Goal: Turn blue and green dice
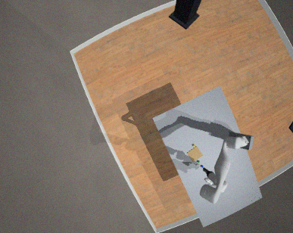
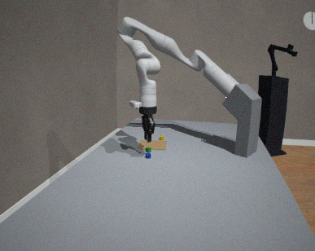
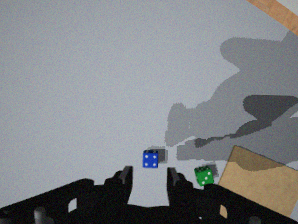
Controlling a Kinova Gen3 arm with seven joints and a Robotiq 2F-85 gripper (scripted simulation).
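Right now my hand is 90 mm above the blue die. The rest, counted from my hand: green die 90 mm below, 80 mm to the right, 10 mm behind; tan mat 170 mm to the right, 100 mm below, 50 mm behind; yellow die 250 mm to the right, 120 mm behind, 90 mm below.
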